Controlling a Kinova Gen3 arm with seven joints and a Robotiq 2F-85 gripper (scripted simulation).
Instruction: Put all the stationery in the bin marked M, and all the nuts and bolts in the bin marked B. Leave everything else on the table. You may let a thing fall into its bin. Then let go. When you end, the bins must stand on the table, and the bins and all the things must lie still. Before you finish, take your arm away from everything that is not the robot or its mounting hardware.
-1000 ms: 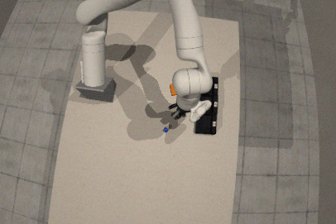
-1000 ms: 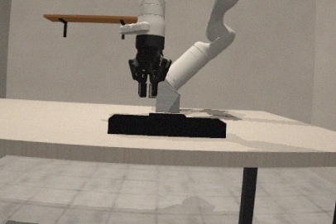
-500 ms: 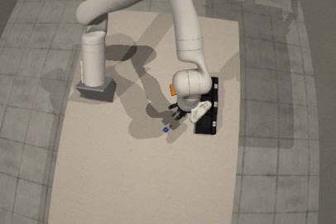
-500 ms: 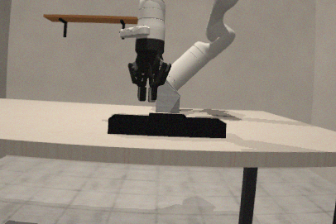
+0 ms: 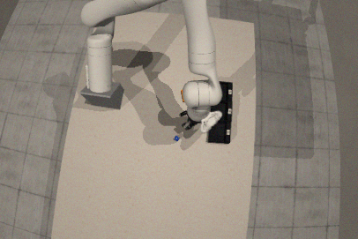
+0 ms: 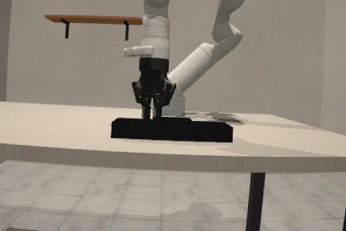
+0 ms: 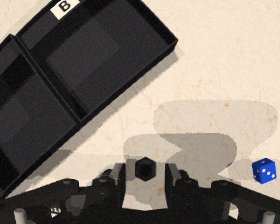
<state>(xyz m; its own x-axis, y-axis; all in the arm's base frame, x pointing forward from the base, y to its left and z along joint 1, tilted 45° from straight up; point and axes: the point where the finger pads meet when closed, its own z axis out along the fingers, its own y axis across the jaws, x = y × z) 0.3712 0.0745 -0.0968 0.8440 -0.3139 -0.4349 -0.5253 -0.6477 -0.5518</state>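
Right now the dark hex nut is 30 mm below my hand. Round my hand: small blue piece 60 mm behind, 80 mm to the right, 30 mm below; black bin row 90 mm ahead, 60 mm to the left, 20 mm below; orange block 60 mm behind, 100 mm to the left, 30 mm below.
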